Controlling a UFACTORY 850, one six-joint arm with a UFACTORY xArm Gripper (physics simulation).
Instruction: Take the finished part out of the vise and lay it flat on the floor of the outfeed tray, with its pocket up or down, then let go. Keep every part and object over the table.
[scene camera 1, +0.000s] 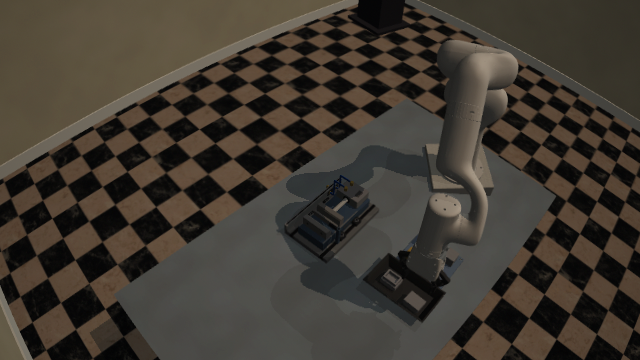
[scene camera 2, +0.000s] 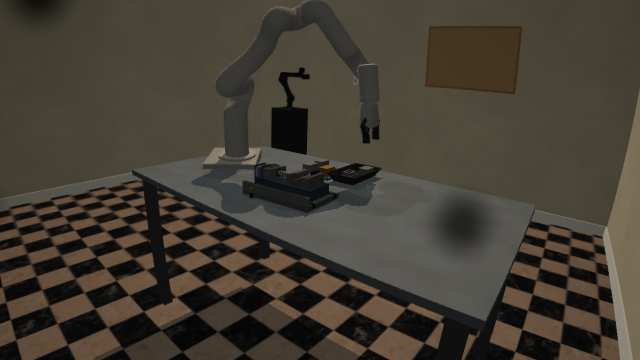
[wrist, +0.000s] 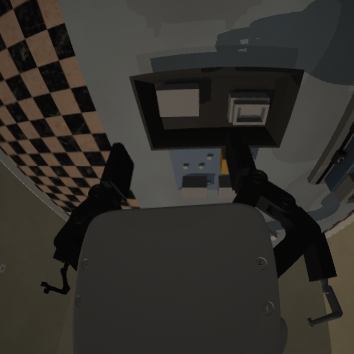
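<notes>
My gripper (scene camera 1: 424, 267) (scene camera 2: 371, 139) (wrist: 174, 146) is open and empty, high above the tray's edge nearer the blue plate. A pale block with a plain top (scene camera 1: 414, 301) (scene camera 2: 366, 168) (wrist: 179, 102) lies flat on the floor of the dark outfeed tray (scene camera 1: 404, 290) (scene camera 2: 345, 180) (wrist: 215, 110), at the left end in the wrist view. No pocket shows on its upper face. A second part with its pocket up (scene camera 1: 392, 278) (scene camera 2: 350, 172) (wrist: 251, 111) lies apart from it, at the other end. The vise (scene camera 1: 331, 214) (scene camera 2: 295, 189) shows no part between its jaws.
A blue plate (scene camera 1: 455, 267) (wrist: 195, 162) with pegs, grey blocks (wrist: 194, 188) and a yellow block (scene camera 1: 409, 247) (scene camera 2: 327, 169) (wrist: 224, 161) lies beside the tray. The vise stands on a dark base (scene camera 1: 367, 218) (scene camera 2: 277, 196). The arm's base plate (scene camera 1: 435, 175) (scene camera 2: 215, 160) is at the table's back.
</notes>
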